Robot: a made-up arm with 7 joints.
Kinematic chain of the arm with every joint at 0, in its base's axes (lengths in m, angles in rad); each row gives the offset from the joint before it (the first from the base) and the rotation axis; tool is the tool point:
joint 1: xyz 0 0 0.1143 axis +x
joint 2: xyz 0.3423 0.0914 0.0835 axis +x
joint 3: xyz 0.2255 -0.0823 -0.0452 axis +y
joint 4: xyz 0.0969 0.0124 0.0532 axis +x
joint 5: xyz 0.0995 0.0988 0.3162 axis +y
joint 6: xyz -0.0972 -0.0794 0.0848 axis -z
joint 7: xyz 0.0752 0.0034 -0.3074 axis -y
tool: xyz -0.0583 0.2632 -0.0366
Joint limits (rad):
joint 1: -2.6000..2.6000
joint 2: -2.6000..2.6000
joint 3: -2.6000..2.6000
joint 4: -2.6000..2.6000
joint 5: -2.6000..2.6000
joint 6: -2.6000..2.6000
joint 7: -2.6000..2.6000
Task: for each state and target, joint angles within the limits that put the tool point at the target. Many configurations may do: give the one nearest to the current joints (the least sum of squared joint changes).
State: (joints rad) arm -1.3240 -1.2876 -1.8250 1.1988 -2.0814 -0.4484 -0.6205
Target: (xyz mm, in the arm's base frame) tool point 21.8 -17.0 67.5
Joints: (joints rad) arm -1.4607 -1.1555 -2.5568 0.5412 -1.7177 -0.3577 -0.7142
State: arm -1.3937 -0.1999 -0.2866 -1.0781 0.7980 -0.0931 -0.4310
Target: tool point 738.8 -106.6 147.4
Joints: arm -1.6081 -0.5804 -0.4352 -1.6905 0.3744 0.2125 -0.3536
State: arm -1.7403 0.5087 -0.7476 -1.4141 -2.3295 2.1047 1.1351
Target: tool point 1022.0 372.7 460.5
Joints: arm -1.2595 0.9662 -0.0182 -0.9500 -1.9956 2.4918 1.2117
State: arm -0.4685 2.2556 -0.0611 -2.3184 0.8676 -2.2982 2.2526
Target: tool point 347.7 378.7 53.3
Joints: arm -0.8310 2.0030 -0.2475 -2.5210 0.3809 -2.0609 2.2403
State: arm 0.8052 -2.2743 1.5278 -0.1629 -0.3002 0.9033 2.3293
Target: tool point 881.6 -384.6 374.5
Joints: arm 0.5787 -2.4386 1.3027 -0.0946 -0.3014 1.0125 2.3574
